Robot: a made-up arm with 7 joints. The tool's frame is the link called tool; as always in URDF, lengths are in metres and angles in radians. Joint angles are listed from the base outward.
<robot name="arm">
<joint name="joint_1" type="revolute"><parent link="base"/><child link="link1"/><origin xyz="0 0 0.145" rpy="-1.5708 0 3.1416"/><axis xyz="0 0 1"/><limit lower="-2.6" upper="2.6"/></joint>
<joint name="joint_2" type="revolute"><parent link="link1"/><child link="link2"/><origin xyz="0.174 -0.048 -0.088" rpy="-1.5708 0 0"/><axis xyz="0 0 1"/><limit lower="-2.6" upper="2.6"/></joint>
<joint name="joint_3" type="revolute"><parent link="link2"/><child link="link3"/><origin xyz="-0.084 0.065 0.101" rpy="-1.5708 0 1.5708"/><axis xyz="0 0 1"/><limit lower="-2.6" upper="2.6"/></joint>
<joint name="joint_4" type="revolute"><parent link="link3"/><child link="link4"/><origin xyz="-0.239 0.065 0.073" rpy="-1.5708 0 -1.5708"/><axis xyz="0 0 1"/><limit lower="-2.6" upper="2.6"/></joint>
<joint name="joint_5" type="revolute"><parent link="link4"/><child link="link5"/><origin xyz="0.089 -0.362 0.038" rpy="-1.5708 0 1.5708"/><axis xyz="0 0 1"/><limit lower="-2.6" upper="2.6"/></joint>
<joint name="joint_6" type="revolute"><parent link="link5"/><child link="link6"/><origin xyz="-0.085 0.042 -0.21" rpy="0 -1.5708 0"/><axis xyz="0 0 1"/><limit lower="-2.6" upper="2.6"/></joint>
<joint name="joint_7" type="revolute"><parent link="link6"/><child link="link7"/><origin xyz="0.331 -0.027 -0.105" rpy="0 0 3.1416"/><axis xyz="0 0 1"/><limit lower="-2.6" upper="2.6"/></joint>
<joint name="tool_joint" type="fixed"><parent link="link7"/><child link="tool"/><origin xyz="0.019 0.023 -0.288" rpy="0 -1.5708 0"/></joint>
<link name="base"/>
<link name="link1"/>
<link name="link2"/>
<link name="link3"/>
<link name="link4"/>
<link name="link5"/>
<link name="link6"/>
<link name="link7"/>
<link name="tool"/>
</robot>
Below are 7 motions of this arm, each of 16 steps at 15 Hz.
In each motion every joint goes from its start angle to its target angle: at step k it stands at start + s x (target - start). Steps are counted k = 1, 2, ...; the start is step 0. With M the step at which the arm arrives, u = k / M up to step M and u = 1 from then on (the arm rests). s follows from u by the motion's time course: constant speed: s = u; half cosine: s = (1 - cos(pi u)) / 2; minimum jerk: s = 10 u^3 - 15 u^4 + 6 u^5.
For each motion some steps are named. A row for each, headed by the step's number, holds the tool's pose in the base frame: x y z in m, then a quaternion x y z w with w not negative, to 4 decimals.
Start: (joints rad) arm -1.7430 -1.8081 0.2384 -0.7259 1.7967 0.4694 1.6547
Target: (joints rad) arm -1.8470 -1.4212 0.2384 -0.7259 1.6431 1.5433 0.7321
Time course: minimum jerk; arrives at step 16
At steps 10, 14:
10: 0.1816 0.8693 -0.2685 -0.6042 -0.3602 -0.4140 0.5777
14: 0.0912 0.8814 -0.3390 -0.6317 -0.3878 -0.3561 0.5689

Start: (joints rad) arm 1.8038 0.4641 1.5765 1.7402 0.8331 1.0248 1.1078
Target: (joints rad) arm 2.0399 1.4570 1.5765 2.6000 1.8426 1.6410 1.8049
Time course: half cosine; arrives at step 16
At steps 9, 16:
9: 0.5720 0.6725 0.3525 0.0091 0.9374 0.3012 0.1743
16: 0.4249 0.8068 0.2848 -0.1377 0.9497 0.0296 0.2797

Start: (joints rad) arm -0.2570 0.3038 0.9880 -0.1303 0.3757 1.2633 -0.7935
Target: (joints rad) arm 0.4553 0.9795 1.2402 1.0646 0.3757 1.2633 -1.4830
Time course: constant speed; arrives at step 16
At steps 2, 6, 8, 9, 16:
2: -0.0189 -0.1848 -0.4989 0.6145 -0.1059 -0.0192 0.7816
6: 0.0357 -0.1212 -0.5314 0.6021 -0.1106 0.0189 0.7905
8: 0.0701 -0.0867 -0.5412 0.5944 -0.1175 0.0462 0.7942
9: 0.0888 -0.0691 -0.5443 0.5898 -0.1223 0.0618 0.7958
16: 0.2357 0.0517 -0.5268 0.5310 -0.1861 0.1985 0.8025

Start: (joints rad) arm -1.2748 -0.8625 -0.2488 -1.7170 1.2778 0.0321 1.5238
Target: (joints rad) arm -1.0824 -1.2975 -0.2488 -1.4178 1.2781 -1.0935 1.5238
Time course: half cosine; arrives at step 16
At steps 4, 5, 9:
4: 0.3683 -0.0396 0.1160 0.5325 0.0638 0.7782 0.3267
5: 0.3475 -0.0146 0.1012 0.5204 0.0291 0.7854 0.3339
9: 0.2553 0.1310 0.0317 0.4600 -0.1448 0.7987 0.3598

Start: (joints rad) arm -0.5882 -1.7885 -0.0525 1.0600 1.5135 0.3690 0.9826
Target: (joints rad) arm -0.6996 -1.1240 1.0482 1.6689 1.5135 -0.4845 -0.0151
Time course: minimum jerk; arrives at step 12
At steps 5, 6, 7, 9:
5: -0.1429 0.3774 -0.3274 -0.2502 -0.7555 -0.4893 0.3566
6: -0.2055 0.2983 -0.3281 -0.3708 -0.6724 -0.5274 0.3637
7: -0.2698 0.2327 -0.3116 -0.4903 -0.5770 -0.5538 0.3462
9: -0.3673 0.1588 -0.2601 -0.6644 -0.4064 -0.5662 0.2700

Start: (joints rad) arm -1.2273 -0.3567 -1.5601 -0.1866 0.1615 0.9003 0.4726
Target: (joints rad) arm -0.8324 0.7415 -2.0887 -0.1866 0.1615 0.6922 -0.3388
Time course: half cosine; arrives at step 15
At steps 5, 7, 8, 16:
5: 0.4215 0.2698 0.2633 -0.1687 0.5491 0.2769 0.7703
7: 0.4081 0.2625 0.2508 -0.3438 0.5270 0.2538 0.7346
8: 0.4031 0.2531 0.2401 -0.4278 0.5208 0.2382 0.6992
16: 0.3925 0.1593 0.1851 -0.6849 0.5461 0.1678 0.4522

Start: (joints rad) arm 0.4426 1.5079 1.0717 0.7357 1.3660 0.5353 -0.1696
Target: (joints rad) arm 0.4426 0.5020 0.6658 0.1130 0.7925 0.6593 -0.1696
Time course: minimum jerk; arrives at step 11
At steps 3, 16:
3: 0.1598 -0.4051 -0.4705 0.4770 -0.5085 0.3040 0.6493
16: 0.1923 -0.4521 -0.1975 0.4558 -0.2920 0.2948 0.7874

